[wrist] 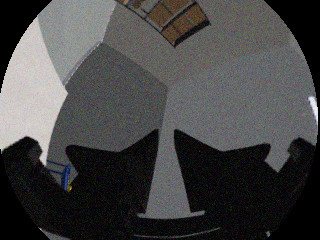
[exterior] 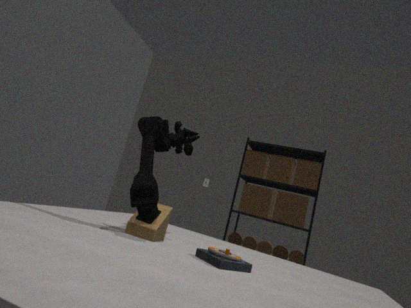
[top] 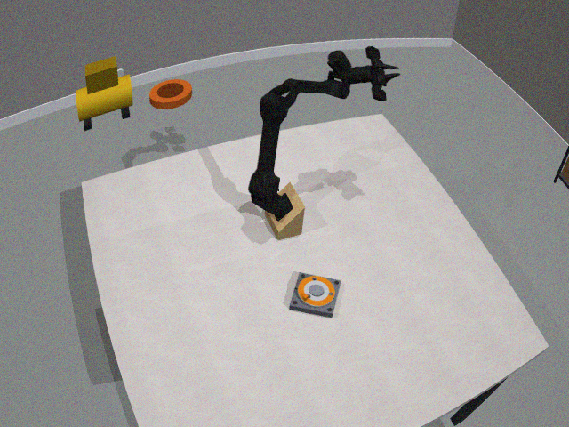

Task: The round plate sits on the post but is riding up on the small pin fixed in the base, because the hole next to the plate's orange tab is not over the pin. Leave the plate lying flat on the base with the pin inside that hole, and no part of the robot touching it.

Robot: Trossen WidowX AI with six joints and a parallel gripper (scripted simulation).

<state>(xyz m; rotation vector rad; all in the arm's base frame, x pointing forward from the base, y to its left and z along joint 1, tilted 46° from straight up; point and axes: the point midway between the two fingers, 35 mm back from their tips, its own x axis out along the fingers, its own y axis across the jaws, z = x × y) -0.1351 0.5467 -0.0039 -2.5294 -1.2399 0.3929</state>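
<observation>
The square base lies 390 mm ahead of my gripper tip, 400 mm to the right of it and 460 mm below it.
</observation>
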